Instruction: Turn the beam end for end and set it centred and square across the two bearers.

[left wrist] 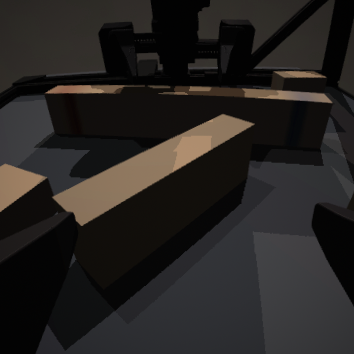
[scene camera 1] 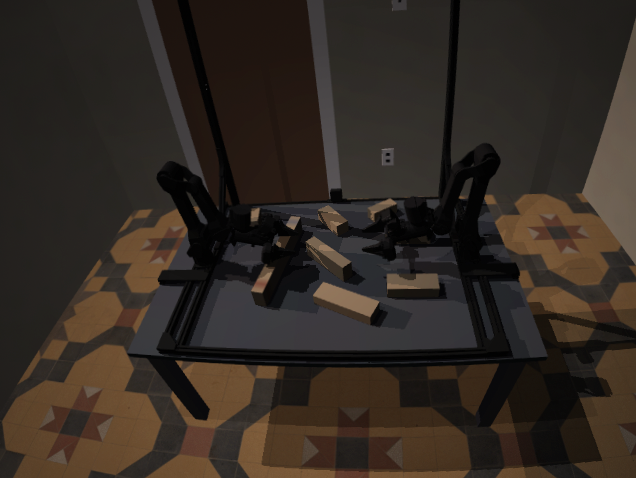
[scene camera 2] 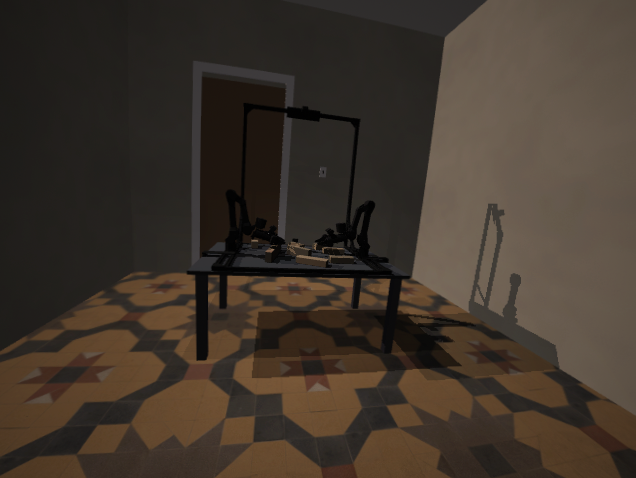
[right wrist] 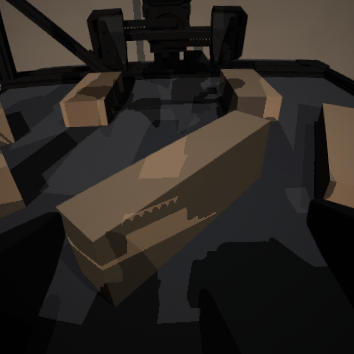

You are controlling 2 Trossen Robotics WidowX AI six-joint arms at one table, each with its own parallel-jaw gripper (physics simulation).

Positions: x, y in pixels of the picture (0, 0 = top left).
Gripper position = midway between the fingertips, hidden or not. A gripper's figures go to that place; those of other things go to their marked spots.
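Left gripper of mine (scene camera 1: 362, 240), 122 cm from the lens. Right gripper (scene camera 1: 297, 243), 124 cm from the lens.
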